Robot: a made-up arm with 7 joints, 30 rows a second.
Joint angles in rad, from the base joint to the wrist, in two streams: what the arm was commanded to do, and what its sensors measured. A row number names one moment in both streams.
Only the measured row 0 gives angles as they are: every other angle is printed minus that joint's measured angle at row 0.
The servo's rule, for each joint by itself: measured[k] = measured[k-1] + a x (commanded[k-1-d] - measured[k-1]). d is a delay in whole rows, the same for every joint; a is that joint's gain. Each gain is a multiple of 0.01, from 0.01 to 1. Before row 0 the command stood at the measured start. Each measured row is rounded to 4 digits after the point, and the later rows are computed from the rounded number. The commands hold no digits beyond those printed.
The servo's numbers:
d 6
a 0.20 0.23 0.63 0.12 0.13 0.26 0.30
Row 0, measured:
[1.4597 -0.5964 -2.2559 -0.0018 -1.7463 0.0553 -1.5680]
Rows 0 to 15, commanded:
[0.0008 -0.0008 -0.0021 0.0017 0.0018 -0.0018 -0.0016]
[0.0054 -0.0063 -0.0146 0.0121 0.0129 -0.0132 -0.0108]
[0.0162 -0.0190 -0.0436 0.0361 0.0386 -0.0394 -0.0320]
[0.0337 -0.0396 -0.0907 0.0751 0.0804 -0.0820 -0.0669]
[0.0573 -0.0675 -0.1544 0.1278 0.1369 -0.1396 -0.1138]
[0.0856 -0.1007 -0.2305 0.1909 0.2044 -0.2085 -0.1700]
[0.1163 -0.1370 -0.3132 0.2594 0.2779 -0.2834 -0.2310]
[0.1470 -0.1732 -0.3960 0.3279 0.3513 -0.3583 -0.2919]
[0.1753 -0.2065 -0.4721 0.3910 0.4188 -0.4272 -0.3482]
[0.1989 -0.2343 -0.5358 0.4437 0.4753 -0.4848 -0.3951]
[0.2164 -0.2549 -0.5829 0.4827 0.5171 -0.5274 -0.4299]
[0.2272 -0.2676 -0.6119 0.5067 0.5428 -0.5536 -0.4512]
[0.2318 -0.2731 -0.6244 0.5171 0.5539 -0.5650 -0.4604]
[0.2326 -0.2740 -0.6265 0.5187 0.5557 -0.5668 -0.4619]
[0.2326 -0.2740 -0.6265 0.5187 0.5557 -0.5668 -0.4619]
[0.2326 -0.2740 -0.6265 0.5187 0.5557 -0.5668 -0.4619]
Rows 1 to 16, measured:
[0.0000 0.0000 0.0000 0.0000 0.0000 0.0000 0.0000]
[0.0000 0.0000 0.0000 0.0000 0.0000 0.0000 0.0000]
[0.0000 0.0000 0.0000 0.0000 0.0000 0.0000 0.0000]
[0.0000 0.0000 0.0000 0.0000 0.0000 0.0000 0.0000]
[0.0000 0.0000 0.0000 0.0000 0.0000 0.0000 0.0000]
[0.0000 0.0000 0.0000 0.0000 0.0000 0.0000 0.0000]
[0.0002 -0.0002 -0.0013 0.0002 0.0002 -0.0005 -0.0005]
[0.0012 -0.0016 -0.0097 0.0016 0.0019 -0.0038 -0.0036]
[0.0042 -0.0056 -0.0311 0.0057 0.0067 -0.0131 -0.0121]
[0.0101 -0.0134 -0.0686 0.0140 0.0163 -0.0310 -0.0285]
[0.0195 -0.0258 -0.1227 0.0277 0.0320 -0.0592 -0.0541]
[0.0327 -0.0430 -0.1906 0.0473 0.0544 -0.0980 -0.0889]
[0.0494 -0.0646 -0.2678 0.0728 0.0835 -0.1462 -0.1315]
[0.0689 -0.0896 -0.3486 0.1034 0.1183 -0.2013 -0.1796]
[0.0902 -0.1165 -0.4264 0.1379 0.1574 -0.2600 -0.2302]
[0.1119 -0.1436 -0.4953 0.1746 0.1987 -0.3184 -0.2797]

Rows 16 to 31, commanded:
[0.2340 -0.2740 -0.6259 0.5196 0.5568 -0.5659 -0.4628]
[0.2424 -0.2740 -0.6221 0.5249 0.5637 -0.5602 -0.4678]
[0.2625 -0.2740 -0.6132 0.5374 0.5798 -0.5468 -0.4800]
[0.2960 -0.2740 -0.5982 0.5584 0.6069 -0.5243 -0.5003]
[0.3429 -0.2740 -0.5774 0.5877 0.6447 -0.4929 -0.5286]
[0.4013 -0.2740 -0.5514 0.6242 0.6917 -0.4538 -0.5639]
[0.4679 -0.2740 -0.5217 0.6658 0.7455 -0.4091 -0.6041]
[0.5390 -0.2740 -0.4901 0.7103 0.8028 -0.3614 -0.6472]
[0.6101 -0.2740 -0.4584 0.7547 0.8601 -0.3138 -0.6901]
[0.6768 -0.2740 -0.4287 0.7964 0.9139 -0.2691 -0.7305]
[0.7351 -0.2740 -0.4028 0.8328 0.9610 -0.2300 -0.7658]
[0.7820 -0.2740 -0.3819 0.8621 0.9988 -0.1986 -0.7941]
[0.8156 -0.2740 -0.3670 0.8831 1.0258 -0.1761 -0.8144]
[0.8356 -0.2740 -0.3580 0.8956 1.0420 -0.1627 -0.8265]
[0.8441 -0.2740 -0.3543 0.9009 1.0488 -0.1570 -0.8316]
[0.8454 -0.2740 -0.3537 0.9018 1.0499 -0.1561 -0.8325]
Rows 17 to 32, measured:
[0.1328 -0.1692 -0.5505 0.2116 0.2401 -0.3727 -0.3248]
[0.1517 -0.1918 -0.5892 0.2470 0.2795 -0.4197 -0.3627]
[0.1677 -0.2105 -0.6114 0.2794 0.3152 -0.4575 -0.3920]
[0.1807 -0.2251 -0.6209 0.3081 0.3465 -0.4859 -0.4130]
[0.1911 -0.2363 -0.6244 0.3334 0.3737 -0.5069 -0.4277]
[0.1994 -0.2450 -0.6257 0.3556 0.3974 -0.5225 -0.4380]
[0.2063 -0.2517 -0.6258 0.3753 0.4181 -0.5338 -0.4454]
[0.2135 -0.2568 -0.6235 0.3933 0.4370 -0.5407 -0.4521]
[0.2233 -0.2608 -0.6170 0.4106 0.4556 -0.5423 -0.4605]
[0.2378 -0.2638 -0.6052 0.4283 0.4753 -0.5376 -0.4724]
[0.2588 -0.2661 -0.5877 0.4474 0.4973 -0.5260 -0.4893]
[0.2873 -0.2679 -0.5648 0.4686 0.5226 -0.5072 -0.5117]
[0.3234 -0.2693 -0.5376 0.4923 0.5516 -0.4817 -0.5394]
[0.3665 -0.2704 -0.5077 0.5185 0.5843 -0.4504 -0.5717]
[0.4152 -0.2712 -0.4766 0.5468 0.6202 -0.4149 -0.6072]
[0.4675 -0.2718 -0.4464 0.5768 0.6584 -0.3770 -0.6442]

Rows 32 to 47, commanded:
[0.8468 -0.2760 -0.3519 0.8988 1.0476 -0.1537 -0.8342]
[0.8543 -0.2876 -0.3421 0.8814 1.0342 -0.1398 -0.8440]
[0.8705 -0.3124 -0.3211 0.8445 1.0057 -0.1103 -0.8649]
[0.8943 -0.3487 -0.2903 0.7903 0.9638 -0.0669 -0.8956]
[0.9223 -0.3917 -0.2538 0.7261 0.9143 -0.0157 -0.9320]
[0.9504 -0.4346 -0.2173 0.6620 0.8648 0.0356 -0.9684]
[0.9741 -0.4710 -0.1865 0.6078 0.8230 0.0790 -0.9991]
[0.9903 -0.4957 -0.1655 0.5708 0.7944 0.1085 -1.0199]
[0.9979 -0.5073 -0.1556 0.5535 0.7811 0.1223 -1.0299]
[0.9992 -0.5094 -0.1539 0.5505 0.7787 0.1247 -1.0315]
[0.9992 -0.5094 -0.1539 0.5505 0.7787 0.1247 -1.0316]
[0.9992 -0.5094 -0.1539 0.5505 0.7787 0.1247 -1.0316]
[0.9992 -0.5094 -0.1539 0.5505 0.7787 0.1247 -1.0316]
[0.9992 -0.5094 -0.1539 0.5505 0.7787 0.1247 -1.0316]
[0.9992 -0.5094 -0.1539 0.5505 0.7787 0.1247 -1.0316]
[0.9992 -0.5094 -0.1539 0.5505 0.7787 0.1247 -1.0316]
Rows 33 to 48, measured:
[0.5210 -0.2723 -0.4189 0.6075 0.6977 -0.3388 -0.6807]
[0.5732 -0.2727 -0.3956 0.6381 0.7368 -0.3023 -0.7147]
[0.6217 -0.2730 -0.3776 0.6675 0.7744 -0.2695 -0.7446]
[0.6645 -0.2732 -0.3653 0.6949 0.8092 -0.2417 -0.7692]
[0.7004 -0.2734 -0.3584 0.7196 0.8403 -0.2197 -0.7879]
[0.7294 -0.2735 -0.3554 0.7415 0.8675 -0.2032 -0.8013]
[0.7529 -0.2741 -0.3532 0.7604 0.8909 -0.1903 -0.8112]
[0.7732 -0.2772 -0.3462 0.7749 0.9095 -0.1772 -0.8210]
[0.7927 -0.2853 -0.3304 0.7833 0.9220 -0.1598 -0.8342]
[0.8130 -0.2999 -0.3051 0.7841 0.9274 -0.1356 -0.8526]
[0.8349 -0.3210 -0.2728 0.7771 0.9257 -0.1044 -0.8764]
[0.8580 -0.3471 -0.2378 0.7633 0.9178 -0.0680 -0.9040]
[0.8812 -0.3756 -0.2055 0.7446 0.9055 -0.0298 -0.9325]
[0.9030 -0.4032 -0.1803 0.7237 0.8911 0.0062 -0.9587]
[0.9220 -0.4271 -0.1647 0.7033 0.8768 0.0364 -0.9801]
[0.9374 -0.4460 -0.1579 0.6850 0.8640 0.0594 -0.9955]

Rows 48 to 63, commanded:
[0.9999 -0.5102 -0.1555 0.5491 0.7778 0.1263 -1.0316]
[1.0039 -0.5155 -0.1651 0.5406 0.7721 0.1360 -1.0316]
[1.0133 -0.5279 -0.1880 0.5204 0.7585 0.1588 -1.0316]
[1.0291 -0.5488 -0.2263 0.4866 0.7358 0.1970 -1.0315]
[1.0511 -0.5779 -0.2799 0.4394 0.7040 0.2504 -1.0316]
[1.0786 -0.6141 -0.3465 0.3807 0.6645 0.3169 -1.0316]
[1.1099 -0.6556 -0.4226 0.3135 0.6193 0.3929 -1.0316]
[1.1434 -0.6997 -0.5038 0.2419 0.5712 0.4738 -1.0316]
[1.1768 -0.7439 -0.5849 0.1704 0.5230 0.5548 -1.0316]
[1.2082 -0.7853 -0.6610 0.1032 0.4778 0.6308 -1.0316]
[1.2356 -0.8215 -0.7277 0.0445 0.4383 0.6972 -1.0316]
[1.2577 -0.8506 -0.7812 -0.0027 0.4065 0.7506 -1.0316]
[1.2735 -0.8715 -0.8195 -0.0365 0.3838 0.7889 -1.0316]
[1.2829 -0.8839 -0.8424 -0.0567 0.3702 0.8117 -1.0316]
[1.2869 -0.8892 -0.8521 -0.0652 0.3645 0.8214 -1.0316]
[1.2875 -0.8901 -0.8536 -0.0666 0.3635 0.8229 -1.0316]
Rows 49 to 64, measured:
[0.9498 -0.4606 -0.1554 0.6689 0.8529 0.0764 -1.0063]
[0.9597 -0.4718 -0.1545 0.6547 0.8433 0.0890 -1.0139]
[0.9676 -0.4804 -0.1541 0.6422 0.8349 0.0983 -1.0192]
[0.9739 -0.4871 -0.1540 0.6312 0.8276 0.1052 -1.0229]
[0.9790 -0.4922 -0.1539 0.6215 0.8212 0.1103 -1.0255]
[0.9830 -0.4962 -0.1539 0.6130 0.8157 0.1140 -1.0273]
[0.9864 -0.4994 -0.1549 0.6053 0.8108 0.1172 -1.0286]
[0.9899 -0.5031 -0.1613 0.5975 0.8058 0.1221 -1.0295]
[0.9946 -0.5088 -0.1781 0.5882 0.7997 0.1316 -1.0301]
[1.0015 -0.5180 -0.2085 0.5760 0.7914 0.1486 -1.0305]
[1.0114 -0.5318 -0.2535 0.5596 0.7800 0.1751 -1.0308]
[1.0248 -0.5507 -0.3121 0.5381 0.7650 0.2120 -1.0310]
[1.0418 -0.5748 -0.3817 0.5111 0.7461 0.2590 -1.0312]
[1.0621 -0.6035 -0.4586 0.4788 0.7234 0.3148 -1.0313]
[1.0850 -0.6358 -0.5382 0.4418 0.6973 0.3772 -1.0314]
[1.1096 -0.6702 -0.6156 0.4012 0.6688 0.4431 -1.0315]

